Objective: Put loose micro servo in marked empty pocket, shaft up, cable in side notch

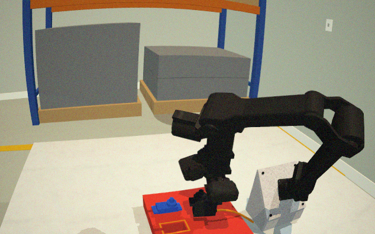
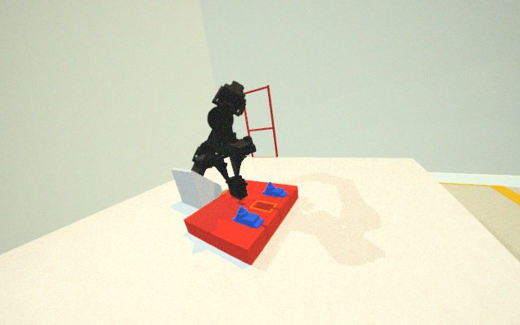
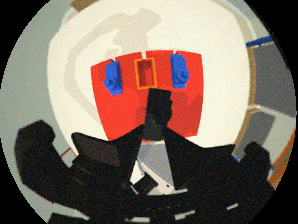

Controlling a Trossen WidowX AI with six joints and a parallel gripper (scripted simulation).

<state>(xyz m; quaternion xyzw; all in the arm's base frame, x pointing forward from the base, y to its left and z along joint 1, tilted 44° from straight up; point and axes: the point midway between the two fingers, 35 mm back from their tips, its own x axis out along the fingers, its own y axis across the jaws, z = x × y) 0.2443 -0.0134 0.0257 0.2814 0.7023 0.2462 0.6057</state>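
The red deck lies 100 mm below my gripper tip, 10 mm to the left of it and 10 mm behind it.
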